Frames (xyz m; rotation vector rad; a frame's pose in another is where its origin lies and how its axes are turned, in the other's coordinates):
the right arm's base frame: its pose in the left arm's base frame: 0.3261 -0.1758 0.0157 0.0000 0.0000 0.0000
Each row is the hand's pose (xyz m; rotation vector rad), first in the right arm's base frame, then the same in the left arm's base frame.
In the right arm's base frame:
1: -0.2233 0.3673 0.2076 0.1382 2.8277 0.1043
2: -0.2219 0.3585 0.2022 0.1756 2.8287 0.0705
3: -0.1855 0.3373 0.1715 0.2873 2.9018 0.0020
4: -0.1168 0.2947 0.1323 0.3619 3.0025 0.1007
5: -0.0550 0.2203 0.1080 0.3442 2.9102 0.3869
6: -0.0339 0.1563 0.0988 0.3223 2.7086 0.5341
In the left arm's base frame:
1: 0.1028 0.1915 0.2233 0.1382 2.8277 0.1043
2: 0.1042 0.1827 0.2179 0.1756 2.8287 0.0705
3: 0.1406 0.1615 0.1872 0.2873 2.9018 0.0020
4: 0.2093 0.1189 0.1480 0.3619 3.0025 0.1007
5: 0.2711 0.0445 0.1237 0.3442 2.9102 0.3869
6: 0.2922 -0.0195 0.1145 0.3223 2.7086 0.5341

